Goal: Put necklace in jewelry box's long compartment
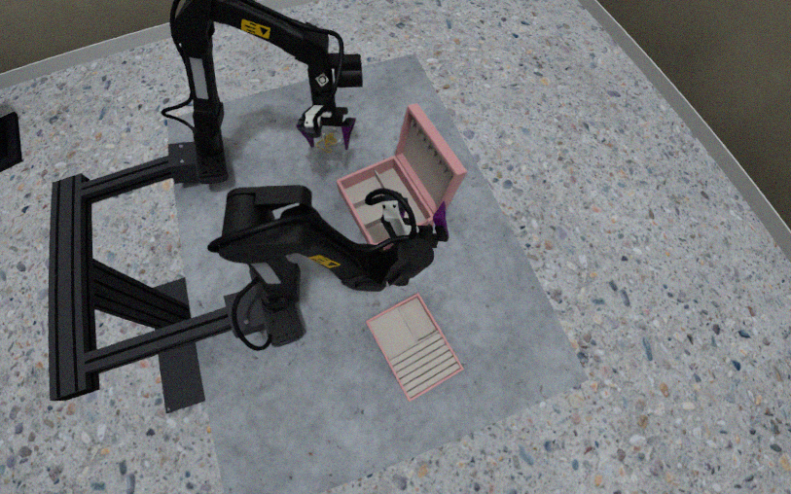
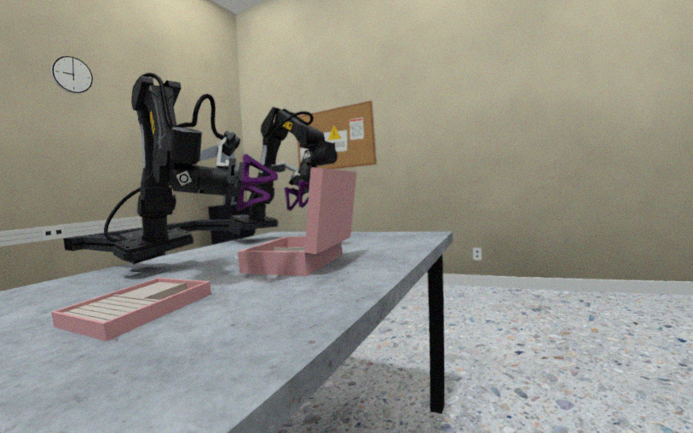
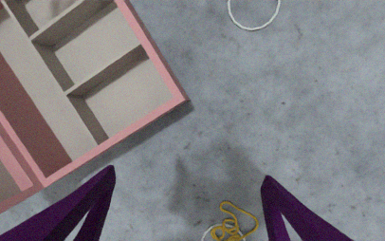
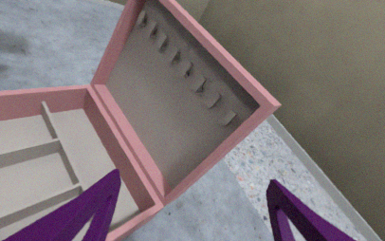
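Right now my left hand is 90 mm short of the pink jewelry box, 170 mm to the left of it and 30 mm above it. The rest, counted from my left hand: pink slotted tray: 60 mm behind, 540 mm to the right, 140 mm below.
My right gripper is now 13 cm to the right of the pink jewelry box and 9 cm above it. Also, from my right hand: pink slotted tray: 15 cm behind, 24 cm to the right, 20 cm below.
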